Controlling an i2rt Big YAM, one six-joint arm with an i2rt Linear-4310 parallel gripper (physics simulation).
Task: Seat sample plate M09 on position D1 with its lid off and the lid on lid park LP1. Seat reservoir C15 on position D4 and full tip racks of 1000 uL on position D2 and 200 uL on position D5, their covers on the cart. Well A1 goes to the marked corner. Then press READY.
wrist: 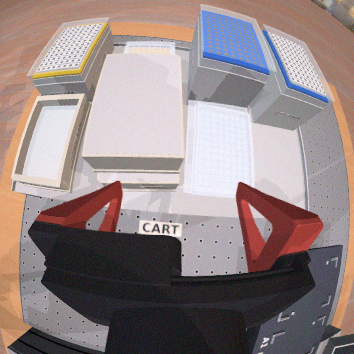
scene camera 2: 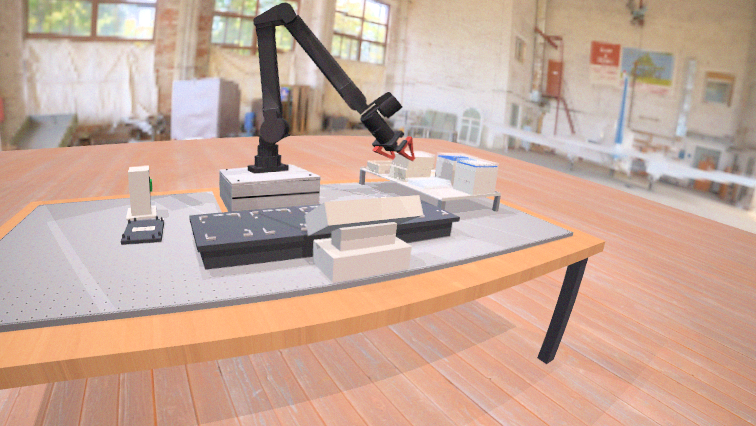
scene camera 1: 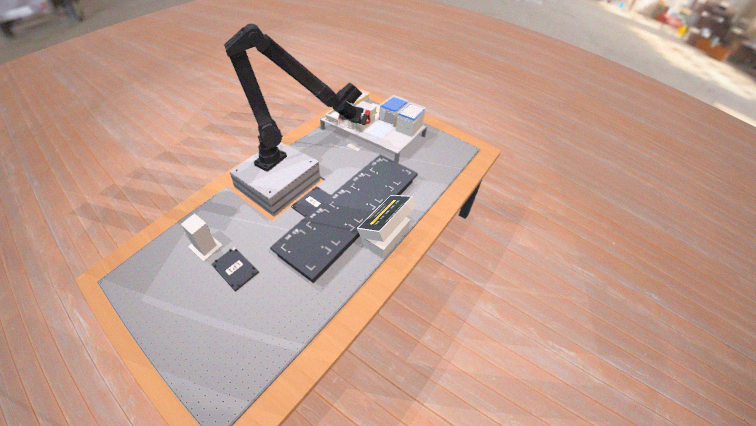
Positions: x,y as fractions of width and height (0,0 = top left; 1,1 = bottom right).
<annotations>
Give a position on a LP1 pad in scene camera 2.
0.18,0.54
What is the gripper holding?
Nothing.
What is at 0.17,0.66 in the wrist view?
The gripper.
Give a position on a cart shelf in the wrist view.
0.79,0.48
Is the gripper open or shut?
Open.
</annotations>
